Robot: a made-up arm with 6 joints. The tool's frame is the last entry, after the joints.
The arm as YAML. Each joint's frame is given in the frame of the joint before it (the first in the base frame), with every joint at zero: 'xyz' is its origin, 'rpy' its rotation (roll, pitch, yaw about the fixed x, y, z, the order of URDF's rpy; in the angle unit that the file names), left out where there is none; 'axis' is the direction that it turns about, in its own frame. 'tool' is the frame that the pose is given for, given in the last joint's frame.
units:
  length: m
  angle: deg
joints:
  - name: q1
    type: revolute
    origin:
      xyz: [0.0, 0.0, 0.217]
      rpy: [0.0, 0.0, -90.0]
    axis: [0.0, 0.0, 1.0]
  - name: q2
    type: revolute
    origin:
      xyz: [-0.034, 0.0, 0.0]
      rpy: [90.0, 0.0, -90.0]
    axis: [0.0, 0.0, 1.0]
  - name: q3
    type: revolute
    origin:
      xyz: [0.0, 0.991, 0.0]
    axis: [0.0, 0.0, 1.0]
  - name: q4
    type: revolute
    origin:
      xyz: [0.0, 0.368, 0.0]
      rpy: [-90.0, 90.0, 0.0]
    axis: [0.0, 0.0, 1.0]
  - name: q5
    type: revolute
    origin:
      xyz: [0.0, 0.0, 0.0]
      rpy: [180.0, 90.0, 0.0]
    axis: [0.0, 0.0, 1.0]
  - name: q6
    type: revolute
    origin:
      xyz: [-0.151, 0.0, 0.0]
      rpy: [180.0, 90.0, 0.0]
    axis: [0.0, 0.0, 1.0]
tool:
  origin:
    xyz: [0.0, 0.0, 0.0]
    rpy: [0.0, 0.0, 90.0]
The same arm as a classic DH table. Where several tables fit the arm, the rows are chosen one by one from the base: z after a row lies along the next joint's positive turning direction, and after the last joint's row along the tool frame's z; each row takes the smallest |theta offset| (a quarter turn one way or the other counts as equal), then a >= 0, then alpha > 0; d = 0 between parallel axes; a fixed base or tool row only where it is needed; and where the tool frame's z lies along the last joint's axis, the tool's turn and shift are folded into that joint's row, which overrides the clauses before.
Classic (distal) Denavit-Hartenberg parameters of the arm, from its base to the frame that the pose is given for. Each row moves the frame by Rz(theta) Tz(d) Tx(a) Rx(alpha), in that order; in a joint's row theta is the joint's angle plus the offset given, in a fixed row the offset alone. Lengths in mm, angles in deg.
q1: a 0, alpha -90, d 217, theta0 0
q2: a 991, alpha 0, d 0, theta0 -90
q3: a 0, alpha 90, d 34, theta0 90
q4: a 0, alpha -90, d 368, theta0 0
q5: a 0, alpha 90, d 0, theta0 0
q6: a 0, alpha 0, d 151, theta0 0

